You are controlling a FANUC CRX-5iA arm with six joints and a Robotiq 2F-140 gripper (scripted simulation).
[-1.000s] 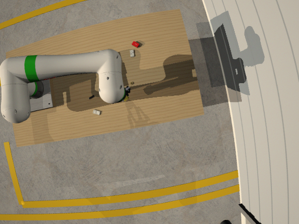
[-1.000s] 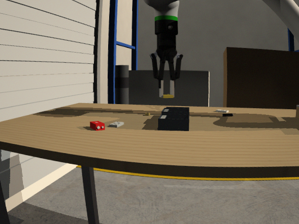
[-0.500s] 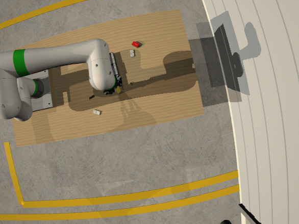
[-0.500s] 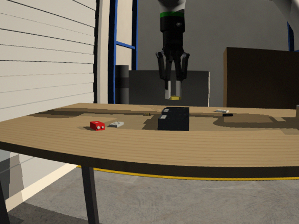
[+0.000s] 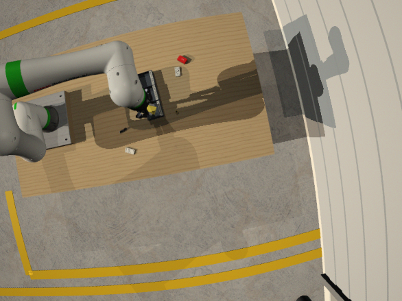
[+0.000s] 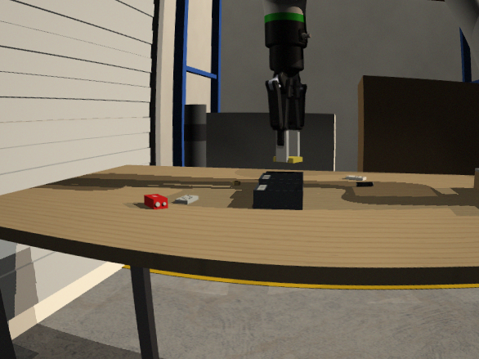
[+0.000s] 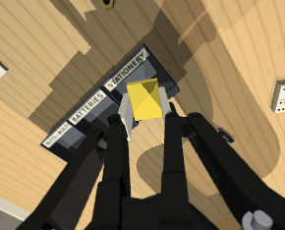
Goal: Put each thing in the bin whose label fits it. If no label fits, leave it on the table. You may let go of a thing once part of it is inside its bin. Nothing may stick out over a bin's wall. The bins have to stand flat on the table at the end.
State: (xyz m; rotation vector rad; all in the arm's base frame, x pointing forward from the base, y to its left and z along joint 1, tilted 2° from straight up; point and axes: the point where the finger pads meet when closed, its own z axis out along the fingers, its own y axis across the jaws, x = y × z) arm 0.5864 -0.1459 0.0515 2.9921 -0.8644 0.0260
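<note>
The yellow pad lies 30 mm below my hand. From my hand the other things lie so: nut (120 mm ahead, 90 mm below, 40 mm to the right); then black piece (180 mm behind, 90 mm below, 50 mm to the right); then black three-part bin (80 mm to the left, 70 mm below, 10 mm ahead).
</note>
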